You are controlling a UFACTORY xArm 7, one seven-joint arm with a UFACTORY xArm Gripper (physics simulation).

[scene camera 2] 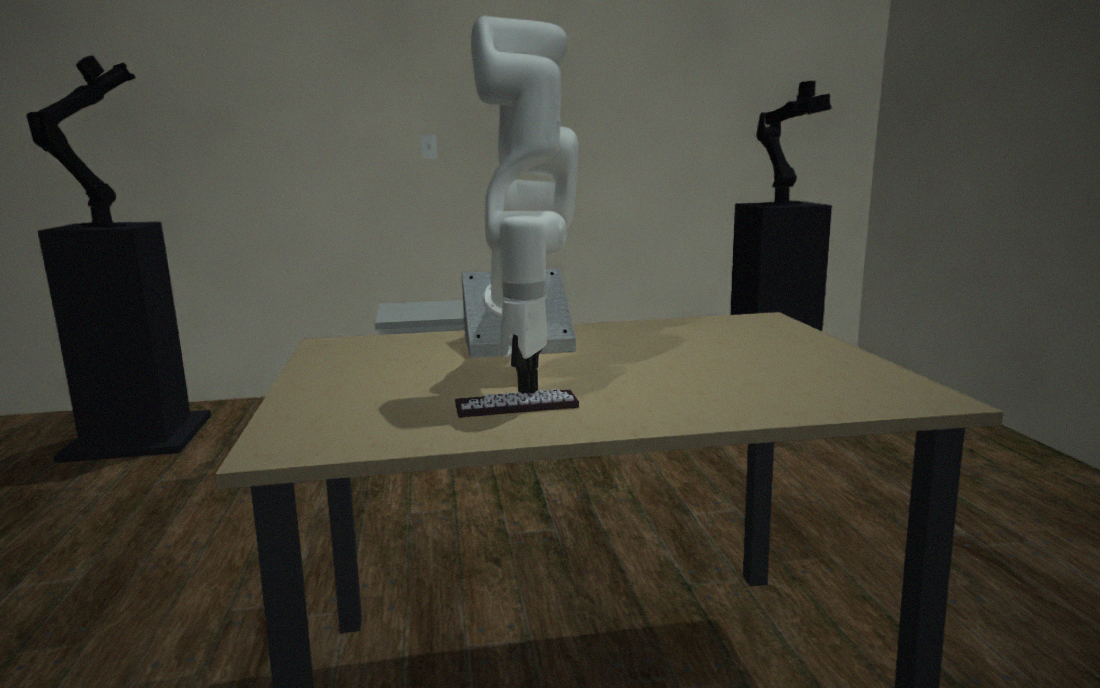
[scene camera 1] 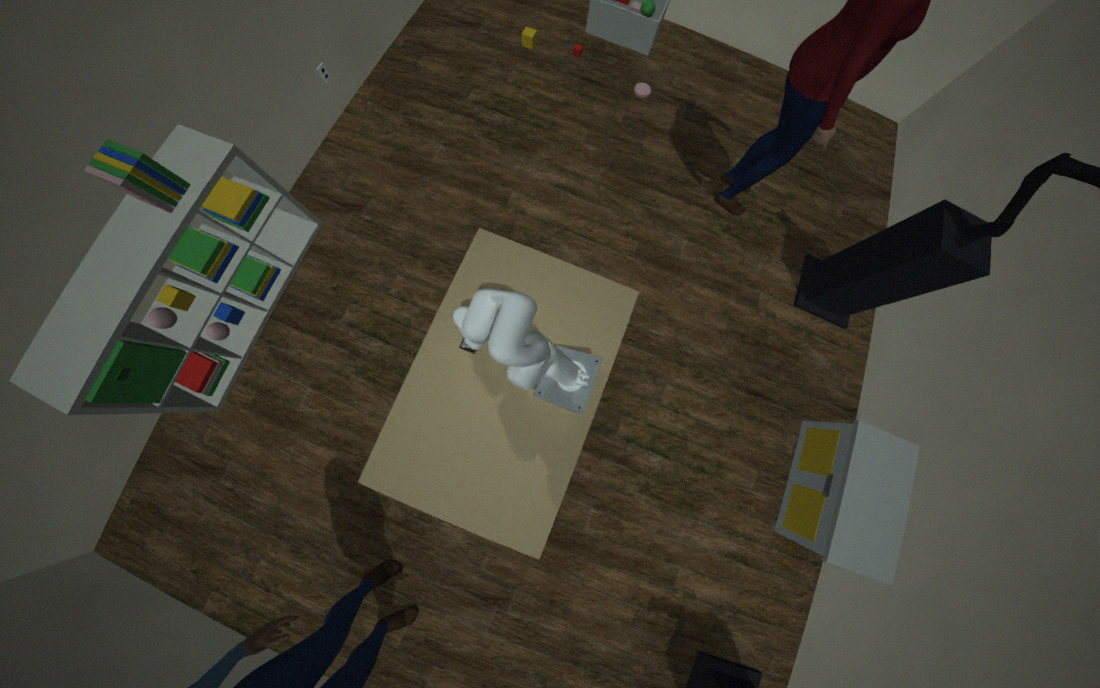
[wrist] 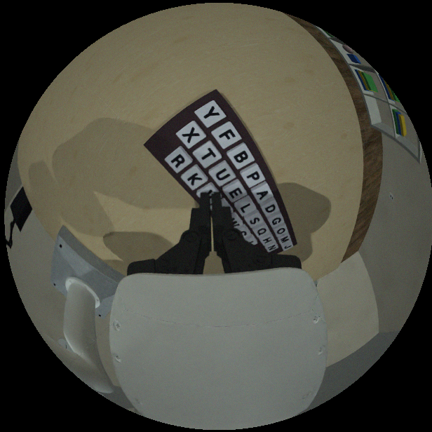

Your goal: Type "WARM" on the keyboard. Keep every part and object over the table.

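Pixels of known places: gripper, fingertip midpoint: [scene camera 2: 528, 391]; arm's base, origin of the base link: [scene camera 1: 572, 376].
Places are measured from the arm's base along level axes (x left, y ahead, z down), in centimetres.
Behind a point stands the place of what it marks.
The keyboard [scene camera 1: 467, 346] {x 4.5, y 45.2, z 8.6 cm} [scene camera 2: 517, 408] {x -4.4, y 48.8, z 9.4 cm} [wrist: 167, 134] is a dark red slab with white letter keys, lying flat on the table [scene camera 1: 454, 454] {x 47.4, y 31.8, z 10.3 cm} [scene camera 2: 689, 389] {x 28.2, y 42.3, z 10.3 cm} [wrist: 150, 65]. My gripper [scene camera 2: 527, 391] {x -1.8, y 42.8, z 8.5 cm} [wrist: 210, 205] is shut and empty, pointing down at the keyboard. In the wrist view its tips cover part of the V key [wrist: 206, 191], in the row with R and K; whether they touch it, I cannot tell. The A key [wrist: 262, 194], R key [wrist: 177, 160] and small M key [wrist: 284, 239] show. The W key [wrist: 233, 223] is partly hidden beside the fingers. The Z key is hidden behind them.
The arm's grey base plate [scene camera 1: 564, 397] {x 8.9, y -0.3, z -0.2 cm} [scene camera 2: 519, 347] [wrist: 80, 265] is at the table's rear edge. The keyboard lies near the opposite long edge. A shelf unit [scene camera 1: 105, 275] and two people [scene camera 1: 799, 109] [scene camera 1: 324, 632] stand off the table, as do dark pedestals [scene camera 2: 113, 332] [scene camera 2: 780, 259].
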